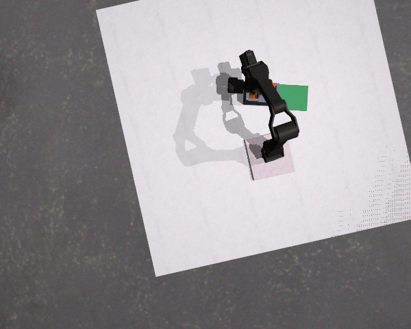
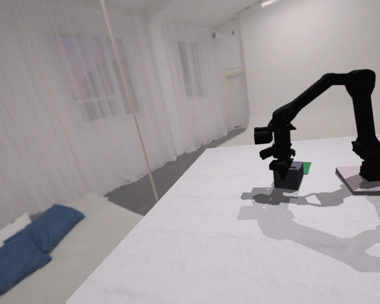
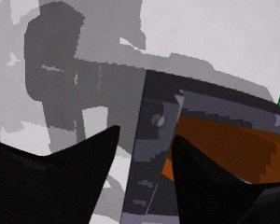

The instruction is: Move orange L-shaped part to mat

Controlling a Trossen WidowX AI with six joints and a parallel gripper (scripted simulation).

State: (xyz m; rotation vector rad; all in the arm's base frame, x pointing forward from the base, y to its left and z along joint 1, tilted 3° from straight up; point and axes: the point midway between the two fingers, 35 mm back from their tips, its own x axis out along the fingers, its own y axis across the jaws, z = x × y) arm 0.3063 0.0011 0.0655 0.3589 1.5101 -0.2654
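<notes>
My gripper tip is 30 mm past the orange L-shaped part, 50 mm to the left of it and 10 mm below it.
</notes>
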